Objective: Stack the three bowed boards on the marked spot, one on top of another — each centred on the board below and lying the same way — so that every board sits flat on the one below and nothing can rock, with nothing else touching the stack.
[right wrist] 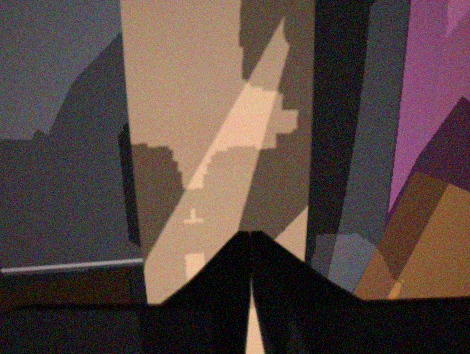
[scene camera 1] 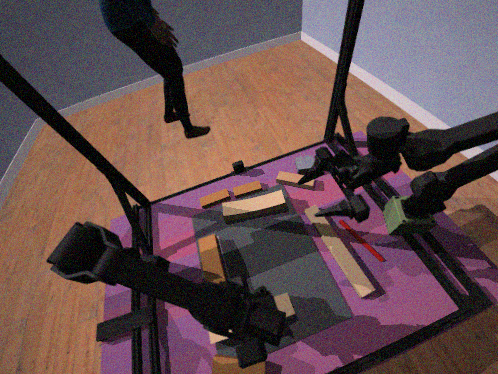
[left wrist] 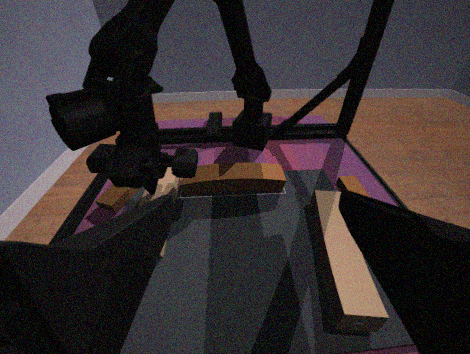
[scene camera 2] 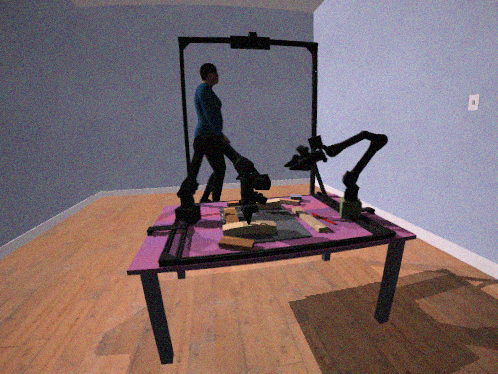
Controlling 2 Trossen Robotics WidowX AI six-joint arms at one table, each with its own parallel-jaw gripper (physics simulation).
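Places are measured from the left arm's base along level axes (x ahead, y left, z up), in centimetres.
Where they show: left gripper, fingertip midpoint: [scene camera 1: 305, 198] [left wrist: 256, 201] [scene camera 2: 286, 167]; right gripper, fingertip midpoint: [right wrist: 249, 243] [left wrist: 153, 193] [scene camera 2: 248, 224]; left arm's base at its link origin: [scene camera 1: 414, 209] [scene camera 2: 350, 200]; right arm's base at its link origin: [left wrist: 253, 117] [scene camera 2: 187, 206].
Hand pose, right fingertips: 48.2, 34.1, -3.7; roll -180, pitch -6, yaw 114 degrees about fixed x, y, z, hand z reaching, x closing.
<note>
Each offset is from my right fingertips to the top centre of the thing, as dx, dy, dz. Level surfaces: height alone.
An orange-brown bowed board @(+13.1, -12.2, -0.1) [scene camera 1: 211, 257] [scene camera 2: 231, 215] [left wrist: 235, 175] lies at the left of the dark mat @(dz -5.0) [scene camera 1: 285, 255], with a thin white line of the marked spot along its edge. A pale bowed board @(+2.8, -37.0, +0.2) [scene camera 1: 255, 204] [left wrist: 355, 270] lies at the mat's back edge. Another pale bowed board @(-0.2, -1.0, +0.1) [scene camera 2: 250, 229] [left wrist: 167, 185] [right wrist: 195, 100] lies at the front, arched upward. My right gripper [scene camera 2: 248, 220] [right wrist: 249, 243] is shut and empty above this front board; its arm hides much of the board in scene camera 1. My left gripper [scene camera 1: 310, 198] [scene camera 2: 286, 165] is open and empty, raised at the back right.
An orange block @(+2.0, +11.6, -2.4) [scene camera 1: 240, 366] [scene camera 2: 237, 242] [right wrist: 430, 235] lies in front of the front board. Orange blocks @(+20.0, -40.8, -3.2) [scene camera 1: 215, 198] @(+7.1, -45.8, -3.5) [scene camera 1: 247, 188] lie behind the mat. A long pale strip @(-25.2, -24.0, -3.4) [scene camera 1: 350, 265] and red stick @(-33.6, -27.0, -5.0) [scene camera 1: 362, 241] lie right of it. A grey block @(-16.5, -58.2, -2.0) [scene camera 1: 305, 163] stands behind.
</note>
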